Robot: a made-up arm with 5 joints.
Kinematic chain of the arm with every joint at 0, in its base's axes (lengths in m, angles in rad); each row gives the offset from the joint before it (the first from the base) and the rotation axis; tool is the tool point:
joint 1: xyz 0 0 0.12 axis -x
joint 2: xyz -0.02 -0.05 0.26 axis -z
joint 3: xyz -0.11 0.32 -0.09 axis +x
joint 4: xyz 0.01 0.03 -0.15 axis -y
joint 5: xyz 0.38 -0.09 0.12 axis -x
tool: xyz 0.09 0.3 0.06
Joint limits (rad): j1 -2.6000..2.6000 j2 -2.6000..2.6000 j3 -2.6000..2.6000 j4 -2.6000..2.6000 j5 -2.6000..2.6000
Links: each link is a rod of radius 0.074 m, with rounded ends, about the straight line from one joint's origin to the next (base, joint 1, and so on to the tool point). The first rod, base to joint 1, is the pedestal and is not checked.
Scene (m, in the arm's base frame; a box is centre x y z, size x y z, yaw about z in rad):
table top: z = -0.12
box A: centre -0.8 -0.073 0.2 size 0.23 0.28 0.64 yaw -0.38
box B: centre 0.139 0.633 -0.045 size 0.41 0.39 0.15 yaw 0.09
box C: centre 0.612 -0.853 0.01 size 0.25 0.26 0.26 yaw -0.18
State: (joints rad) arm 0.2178 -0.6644 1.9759 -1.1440 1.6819
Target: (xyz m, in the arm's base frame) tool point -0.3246 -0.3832 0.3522
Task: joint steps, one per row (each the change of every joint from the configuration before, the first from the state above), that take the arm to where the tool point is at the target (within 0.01 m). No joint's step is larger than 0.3 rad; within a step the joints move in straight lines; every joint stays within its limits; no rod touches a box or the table.
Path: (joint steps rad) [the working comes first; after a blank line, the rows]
Joints at the target: 2.1219 -1.8065 0.2134 -0.7672 2.1229
Straight joint move there: touches box A, the table top.

1: 0.0467 -0.1897 -0.1197 0.2948 0.0375
2: 0.0467 -0.1897 -0.1197 0.2949 0.0374
3: 0.0467 -0.1897 -0.1197 0.2948 0.0375
4: 0.0467 -0.1898 -0.1197 0.2949 0.0374
5: 0.0467 -0.1897 -0.1197 0.2948 0.0375
6: 0.0467 -0.1897 -0.1197 0.2949 0.0374
7: 0.2504 -0.2002 -0.0578 0.0195 0.2311
8: 0.2503 -0.2003 -0.0579 0.0194 0.2312
9: 0.2504 -0.2002 -0.0578 0.0195 0.2311
10: 0.1745 0.1194 -0.1742 -0.2901 -0.0954
11: 0.1746 0.1194 -0.1741 -0.2901 -0.0954
12: 0.1746 0.1194 -0.1742 -0.2902 -0.0955
13: 0.1746 0.1193 -0.1741 -0.2901 -0.0954
14: 0.1745 0.1194 -0.1742 -0.2902 -0.0954

